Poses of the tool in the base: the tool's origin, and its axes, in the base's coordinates. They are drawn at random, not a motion.
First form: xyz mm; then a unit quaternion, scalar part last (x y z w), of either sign.
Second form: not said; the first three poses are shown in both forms.
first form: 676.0, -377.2, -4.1, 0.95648, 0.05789, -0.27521, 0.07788
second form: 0.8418, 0.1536, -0.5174, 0.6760; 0.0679, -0.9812, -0.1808, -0.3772; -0.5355, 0.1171, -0.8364, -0.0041; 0, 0, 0, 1
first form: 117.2, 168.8, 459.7, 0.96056, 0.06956, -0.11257, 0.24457
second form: 0.9650, 0.1887, -0.1822, 0.1172; 0.0786, -0.8707, -0.4855, 0.1688; -0.2503, 0.4542, -0.8550, 0.4597; 0, 0, 0, 1
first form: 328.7, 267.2, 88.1, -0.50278, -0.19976, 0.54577, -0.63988
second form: 0.3245, 0.8993, -0.2932, 0.3287; -0.4976, -0.1013, -0.8615, 0.2672; -0.8044, 0.4254, 0.4146, 0.0881; 0, 0, 0, 1
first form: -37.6, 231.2, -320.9, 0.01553, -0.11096, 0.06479, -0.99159
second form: 0.9670, 0.1250, 0.2221, -0.0376; -0.1319, 0.9911, 0.0164, 0.2312; -0.2180, -0.0452, 0.9749, -0.3209; 0, 0, 0, 1
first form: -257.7, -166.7, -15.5, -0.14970, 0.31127, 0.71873, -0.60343
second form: -0.2269, 0.7742, -0.5908, -0.2577; -0.9606, -0.0780, 0.2668, -0.1667; 0.1605, 0.6281, 0.7614, -0.0155; 0, 0, 0, 1
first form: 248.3, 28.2, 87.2, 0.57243, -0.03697, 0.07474, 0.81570
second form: 0.9861, -0.1643, 0.0253, 0.2483; 0.0796, 0.3335, -0.9394, 0.0282; 0.1459, 0.9283, 0.3419, 0.0872; 0, 0, 0, 1
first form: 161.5, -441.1, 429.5, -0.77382, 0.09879, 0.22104, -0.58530
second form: 0.8828, 0.1059, -0.4577, 0.1615; -0.4116, -0.2953, -0.8622, -0.4411; -0.2264, 0.9495, -0.2171, 0.4295; 0, 0, 0, 1
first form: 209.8, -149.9, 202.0, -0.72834, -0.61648, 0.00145, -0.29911
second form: 0.2399, 0.8989, 0.3667, 0.2098; 0.8972, -0.0610, -0.4375, -0.1499; -0.3709, 0.4339, -0.8211, 0.2020; 0, 0, 0, 1
